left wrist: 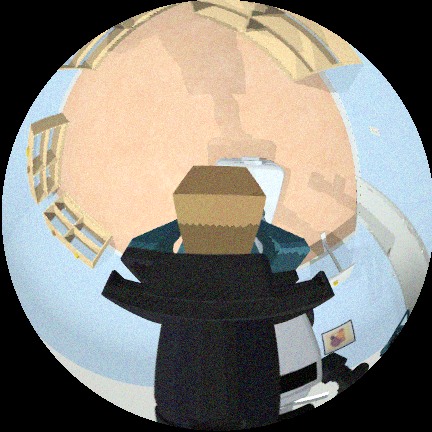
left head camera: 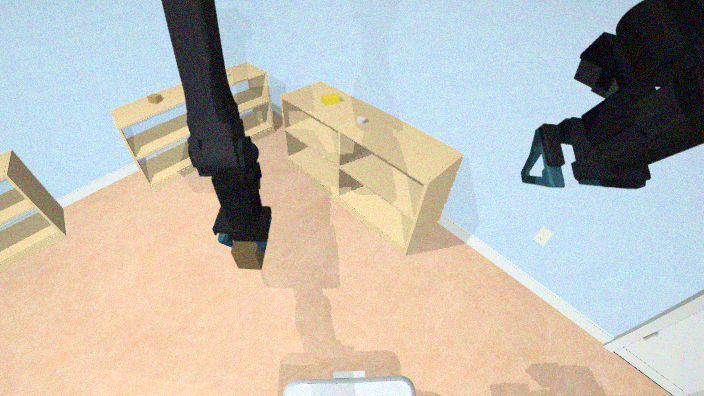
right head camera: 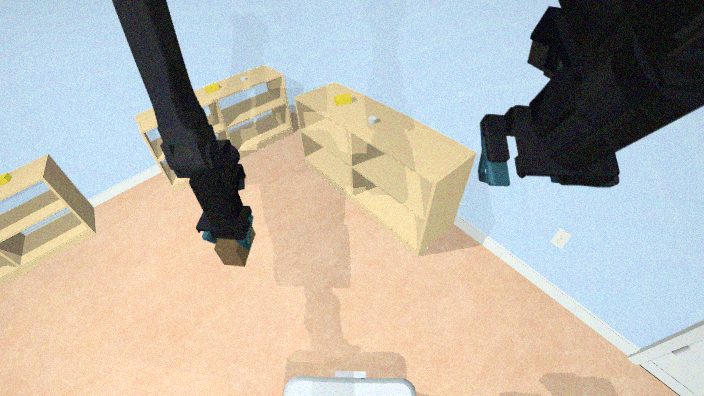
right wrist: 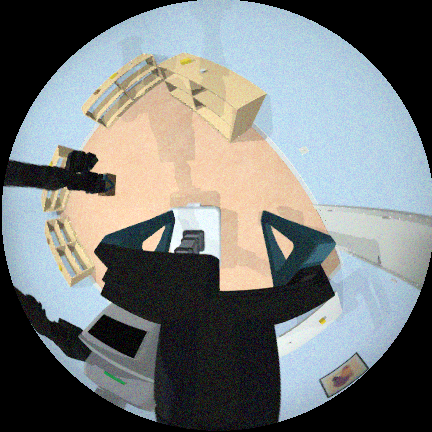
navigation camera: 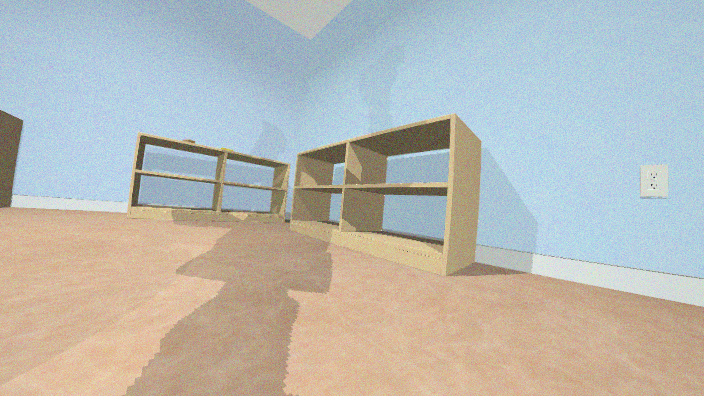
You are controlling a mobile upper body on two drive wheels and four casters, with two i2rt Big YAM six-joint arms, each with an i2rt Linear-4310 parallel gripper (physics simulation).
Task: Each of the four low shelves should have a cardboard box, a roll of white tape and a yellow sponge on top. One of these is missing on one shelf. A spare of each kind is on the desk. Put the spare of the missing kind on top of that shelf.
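Frame: origin at the left arm's base, x left, y back, z up, level; millimetres.
Seen in the pictures: left gripper, between the fingertips: (left wrist: 217,215) (right head camera: 238,247) (right wrist: 109,185); right gripper, between the fingertips: (left head camera: 551,178) (right head camera: 516,176) (right wrist: 217,214).
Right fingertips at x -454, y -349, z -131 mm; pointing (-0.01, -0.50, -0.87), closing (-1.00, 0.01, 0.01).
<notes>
Pixels of each thing's top centre, then the offset from my right fingertips to it. Level surfaces: height alone.
- cardboard box, centre of its top: (left wrist: 217,250) (left head camera: 247,234) (right head camera: 231,232) (right wrist: 101,183) dz -243, dx +457, dy -101 mm
- white tape roll, centre of its top: (right head camera: 372,118) (left head camera: 361,118) dz -645, dx +125, dy -1253 mm
- desk, height of its surface: dz -559 mm
My left gripper (left head camera: 243,243) (right head camera: 227,242) is shut on a cardboard box (left head camera: 247,255) (right head camera: 231,251) (left wrist: 220,210) and holds it in the air over the floor. My right gripper (right wrist: 217,214) is open and empty, high at the right. The nearest low shelf (left head camera: 434,200) (right head camera: 446,200) (navigation camera: 464,200) bears a yellow sponge (left head camera: 330,99) (right head camera: 343,99) and a white tape roll (left head camera: 362,120) (right head camera: 373,119); no box shows on its top. The shelf behind it at the left bears a cardboard box (left head camera: 155,98), a yellow sponge (right head camera: 212,88) and a white tape roll (right head camera: 244,78).
Another low shelf (left head camera: 42,200) (right head camera: 72,192) stands at the left edge, with a yellow sponge (right head camera: 5,178) on top. The desk (right wrist: 305,327) with a yellow sponge (right wrist: 322,320) shows in the right wrist view. A white door (left head camera: 670,345) is at the lower right of the left head view.
</notes>
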